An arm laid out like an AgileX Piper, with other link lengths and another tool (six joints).
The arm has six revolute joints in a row. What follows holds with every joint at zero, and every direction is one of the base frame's.
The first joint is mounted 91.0 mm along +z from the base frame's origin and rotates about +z.
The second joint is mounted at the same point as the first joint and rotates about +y.
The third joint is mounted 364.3 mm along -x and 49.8 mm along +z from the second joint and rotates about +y.
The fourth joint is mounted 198.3 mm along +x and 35.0 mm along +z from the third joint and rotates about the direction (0.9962, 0, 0.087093).
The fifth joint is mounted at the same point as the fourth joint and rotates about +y.
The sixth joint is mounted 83.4 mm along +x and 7.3 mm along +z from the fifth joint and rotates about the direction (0.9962, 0, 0.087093).
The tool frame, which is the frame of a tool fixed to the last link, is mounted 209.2 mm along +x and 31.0 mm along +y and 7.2 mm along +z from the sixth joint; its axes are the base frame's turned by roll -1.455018, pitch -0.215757 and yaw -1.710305 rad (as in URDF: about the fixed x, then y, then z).
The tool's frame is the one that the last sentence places.
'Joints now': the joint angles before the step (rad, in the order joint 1, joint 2, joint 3, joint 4, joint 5, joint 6). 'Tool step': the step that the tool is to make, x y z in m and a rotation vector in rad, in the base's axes. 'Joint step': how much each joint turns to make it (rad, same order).
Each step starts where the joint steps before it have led.
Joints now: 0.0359, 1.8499, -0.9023, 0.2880, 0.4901, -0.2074
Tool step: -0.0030, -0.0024, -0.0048, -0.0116, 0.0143, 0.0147
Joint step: 0.0000, 0.0108, 0.0003, -0.0183, 0.0038, -0.0001
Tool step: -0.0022, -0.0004, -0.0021, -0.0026, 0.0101, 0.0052
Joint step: 0.0001, 0.0050, -0.0004, -0.0053, 0.0057, 0.0000
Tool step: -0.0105, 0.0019, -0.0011, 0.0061, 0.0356, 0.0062
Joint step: -0.0003, 0.0001, 0.0001, 0.0002, 0.0365, -0.0006
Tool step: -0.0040, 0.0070, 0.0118, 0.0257, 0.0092, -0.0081
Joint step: 0.0003, -0.0246, -0.0203, 0.0220, 0.0550, 0.0018
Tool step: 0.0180, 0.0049, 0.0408, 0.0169, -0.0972, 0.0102
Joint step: 0.0000, -0.0799, -0.0736, 0.0029, 0.0582, -0.0002
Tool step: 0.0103, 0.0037, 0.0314, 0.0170, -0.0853, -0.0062
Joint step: 0.0000, -0.0667, -0.0298, 0.0148, 0.0111, 0.0002
